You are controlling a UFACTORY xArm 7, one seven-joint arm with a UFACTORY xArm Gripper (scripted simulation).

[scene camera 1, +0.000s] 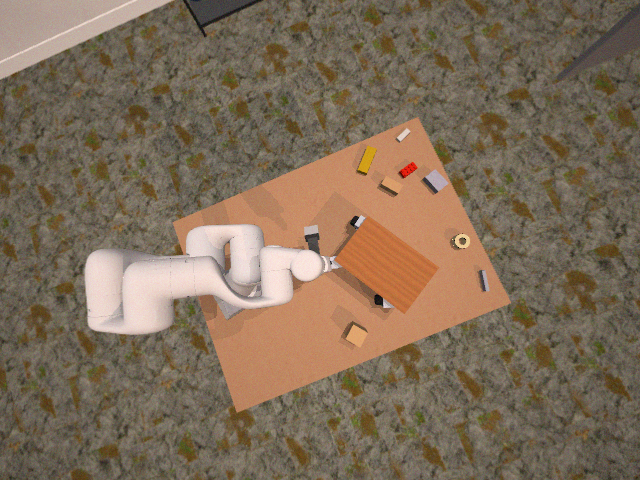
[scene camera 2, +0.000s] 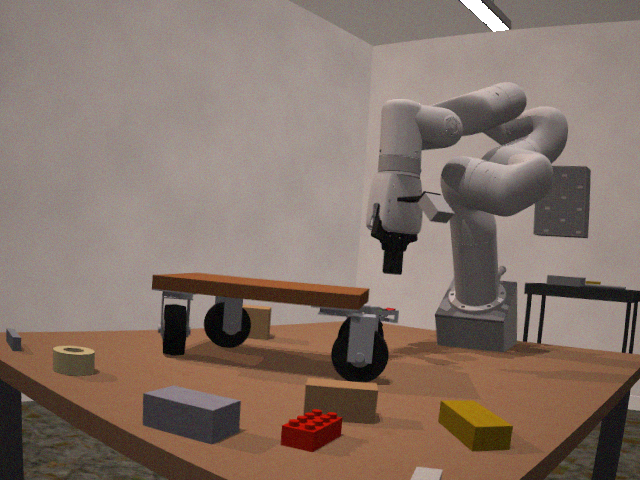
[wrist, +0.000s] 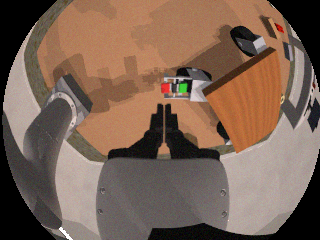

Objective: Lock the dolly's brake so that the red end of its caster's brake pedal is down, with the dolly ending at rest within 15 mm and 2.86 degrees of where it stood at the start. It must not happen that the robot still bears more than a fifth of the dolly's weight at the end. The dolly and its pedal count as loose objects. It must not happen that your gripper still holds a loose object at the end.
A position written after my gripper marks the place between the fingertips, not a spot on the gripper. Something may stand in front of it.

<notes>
In view: my gripper (scene camera 2: 392,273), a tan cube (scene camera 2: 259,315), a yellow block (scene camera 2: 479,429), a tape roll (scene camera 2: 74,363) and a grey block (scene camera 2: 208,418).
My gripper shows as well in the wrist view (wrist: 164,112). The wrist view does not show the yellow block: it is out of frame.
</notes>
